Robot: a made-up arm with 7 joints. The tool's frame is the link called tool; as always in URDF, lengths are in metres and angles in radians. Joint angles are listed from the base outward.
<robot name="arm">
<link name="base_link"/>
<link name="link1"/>
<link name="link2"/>
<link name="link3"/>
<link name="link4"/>
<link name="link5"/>
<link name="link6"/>
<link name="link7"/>
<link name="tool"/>
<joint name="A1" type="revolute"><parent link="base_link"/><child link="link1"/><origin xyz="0 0 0"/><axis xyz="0 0.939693 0.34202"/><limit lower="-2.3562" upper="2.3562"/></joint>
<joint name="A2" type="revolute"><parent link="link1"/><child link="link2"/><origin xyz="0 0 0"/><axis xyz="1 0 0"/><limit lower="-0.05" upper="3.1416"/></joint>
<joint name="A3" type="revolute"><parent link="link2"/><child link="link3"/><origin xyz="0 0 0"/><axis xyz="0 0 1"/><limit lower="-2.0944" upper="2.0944"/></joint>
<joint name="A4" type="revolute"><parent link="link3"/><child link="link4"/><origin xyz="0.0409 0 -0.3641"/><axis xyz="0 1 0"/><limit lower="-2.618" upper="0.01"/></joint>
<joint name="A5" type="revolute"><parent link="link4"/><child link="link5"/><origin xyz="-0.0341 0 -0.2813"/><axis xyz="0 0 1"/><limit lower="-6.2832" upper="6.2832"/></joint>
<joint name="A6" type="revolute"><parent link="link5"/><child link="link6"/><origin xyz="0 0 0"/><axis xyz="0 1 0"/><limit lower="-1.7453" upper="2.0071"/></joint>
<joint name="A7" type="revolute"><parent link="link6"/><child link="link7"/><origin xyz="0 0 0"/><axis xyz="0 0 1"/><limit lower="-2.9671" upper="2.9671"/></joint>
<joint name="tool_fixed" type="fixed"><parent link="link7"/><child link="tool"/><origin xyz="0 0 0"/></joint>
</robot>
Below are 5 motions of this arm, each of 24 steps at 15 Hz.
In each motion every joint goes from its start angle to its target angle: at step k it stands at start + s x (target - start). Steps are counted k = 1, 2, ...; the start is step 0. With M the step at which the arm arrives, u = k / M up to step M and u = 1 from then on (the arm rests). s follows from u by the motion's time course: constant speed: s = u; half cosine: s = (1 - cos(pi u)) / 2; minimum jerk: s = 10 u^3 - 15 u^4 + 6 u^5.
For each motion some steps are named. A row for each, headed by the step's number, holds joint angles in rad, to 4 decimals.
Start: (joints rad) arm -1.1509 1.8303 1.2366 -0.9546 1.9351 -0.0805 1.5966
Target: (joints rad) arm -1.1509 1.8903 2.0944 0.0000 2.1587 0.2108 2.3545
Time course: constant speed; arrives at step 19
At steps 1, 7, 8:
1: -1.1509 1.8335 1.2817 -0.9044 1.9469 -0.0652 1.6365
7: -1.1509 1.8524 1.5526 -0.6029 2.0175 0.0268 1.8758
8: -1.1509 1.8556 1.5978 -0.5527 2.0292 0.0422 1.9157

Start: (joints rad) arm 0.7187 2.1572 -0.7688 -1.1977 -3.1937 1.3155 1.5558
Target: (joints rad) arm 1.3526 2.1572 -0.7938 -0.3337 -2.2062 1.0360 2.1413
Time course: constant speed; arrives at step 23
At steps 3, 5, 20, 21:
3: 0.8014 2.1572 -0.7721 -1.0850 -3.0649 1.2790 1.6322
5: 0.8565 2.1572 -0.7742 -1.0099 -2.9790 1.2547 1.6831
20: 1.2699 2.1572 -0.7905 -0.4464 -2.3350 1.0725 2.0649
21: 1.2975 2.1572 -0.7916 -0.4088 -2.2921 1.0603 2.0904

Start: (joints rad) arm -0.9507 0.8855 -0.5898 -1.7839 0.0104 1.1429 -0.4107
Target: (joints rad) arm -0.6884 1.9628 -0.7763 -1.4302 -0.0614 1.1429 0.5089
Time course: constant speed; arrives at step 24
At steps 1, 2, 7, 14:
1: -0.9398 0.9304 -0.5976 -1.7692 0.0074 1.1429 -0.3724
2: -0.9288 0.9753 -0.6053 -1.7544 0.0044 1.1429 -0.3341
7: -0.8742 1.1997 -0.6442 -1.6807 -0.0105 1.1429 -0.1425
14: -0.7977 1.5139 -0.6986 -1.5776 -0.0315 1.1429 0.1257

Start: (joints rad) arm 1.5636 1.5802 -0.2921 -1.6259 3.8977 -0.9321 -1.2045
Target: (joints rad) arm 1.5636 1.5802 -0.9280 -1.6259 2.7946 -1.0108 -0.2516
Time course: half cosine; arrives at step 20
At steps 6, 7, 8, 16, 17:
6: 1.5636 1.5802 -0.4232 -1.6259 3.6703 -0.9483 -1.0081
7: 1.5636 1.5802 -0.4657 -1.6259 3.5965 -0.9536 -0.9444
8: 1.5636 1.5802 -0.5118 -1.6259 3.5166 -0.9593 -0.8753
16: 1.5636 1.5802 -0.8673 -1.6259 2.8999 -1.0033 -0.3426
17: 1.5636 1.5802 -0.8933 -1.6259 2.8547 -1.0065 -0.3035

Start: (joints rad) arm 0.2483 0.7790 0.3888 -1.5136 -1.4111 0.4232 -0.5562
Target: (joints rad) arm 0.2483 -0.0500 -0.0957 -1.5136 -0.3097 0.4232 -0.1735
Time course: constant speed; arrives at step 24
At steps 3, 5, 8, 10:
3: 0.2483 0.6754 0.3282 -1.5136 -1.2734 0.4232 -0.5084
5: 0.2483 0.6063 0.2879 -1.5136 -1.1816 0.4232 -0.4765
8: 0.2483 0.5027 0.2273 -1.5136 -1.0440 0.4232 -0.4286
10: 0.2483 0.4336 0.1869 -1.5136 -0.9522 0.4232 -0.3967

